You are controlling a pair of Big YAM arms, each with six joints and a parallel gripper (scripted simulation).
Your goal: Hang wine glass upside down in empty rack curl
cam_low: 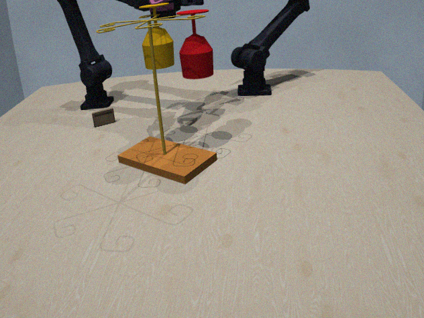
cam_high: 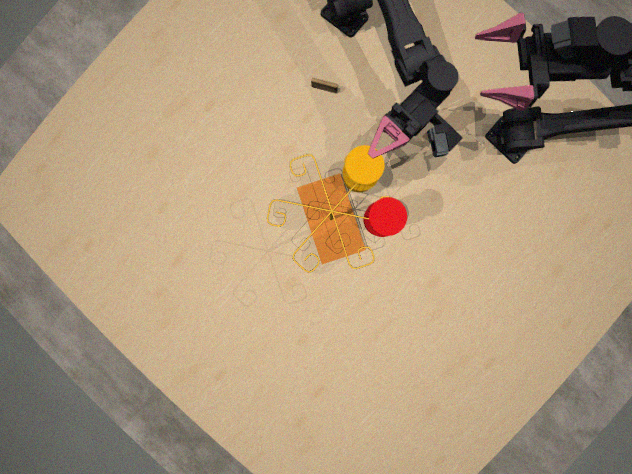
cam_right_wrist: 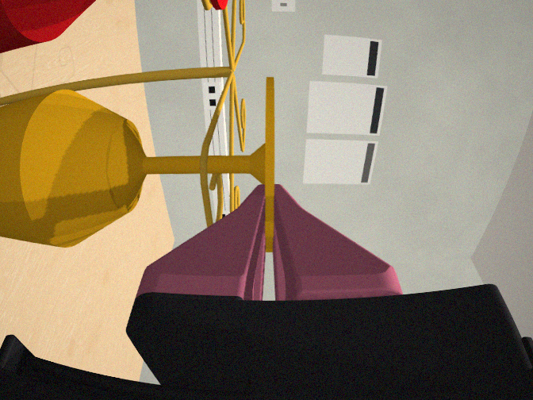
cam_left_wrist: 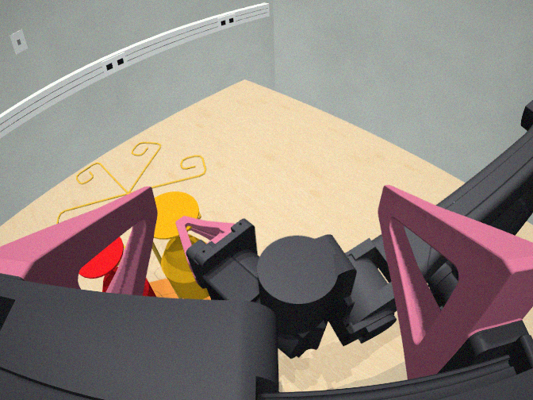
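Observation:
The yellow wine glass lies 7 cm below my right hand and 3 cm ahead of it. The rest, counted from my right hand: small brown block: 36 cm below, 24 cm to the right, 15 cm behind; red glass: 10 cm to the left, 9 cm below, 8 cm ahead.

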